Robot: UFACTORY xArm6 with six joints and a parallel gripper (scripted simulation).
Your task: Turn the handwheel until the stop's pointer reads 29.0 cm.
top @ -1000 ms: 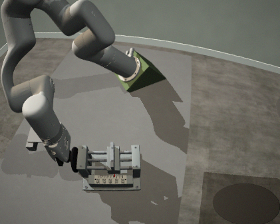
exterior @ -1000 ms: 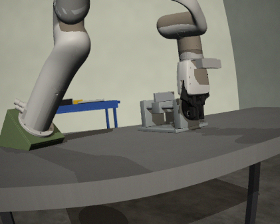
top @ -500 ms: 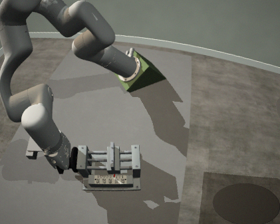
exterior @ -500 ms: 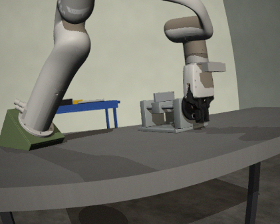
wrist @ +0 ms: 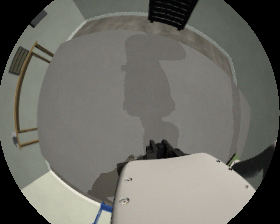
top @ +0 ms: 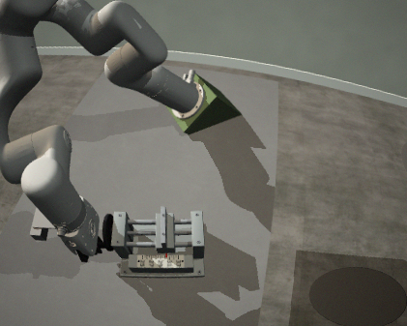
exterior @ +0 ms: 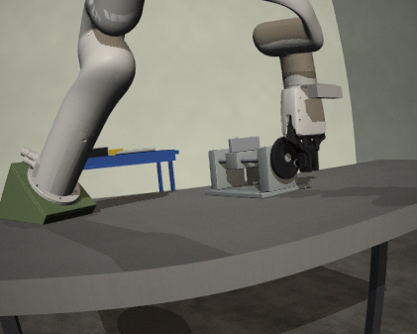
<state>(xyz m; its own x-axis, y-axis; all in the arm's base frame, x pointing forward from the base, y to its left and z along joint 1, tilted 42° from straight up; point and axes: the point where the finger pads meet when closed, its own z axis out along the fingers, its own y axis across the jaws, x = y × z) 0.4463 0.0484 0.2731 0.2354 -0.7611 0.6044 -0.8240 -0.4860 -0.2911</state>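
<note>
The black handwheel is 2 cm to the left of my hand and 1 cm behind it. Also, from my hand: movable stop: 16 cm to the left, 6 cm behind, 3 cm above.
</note>
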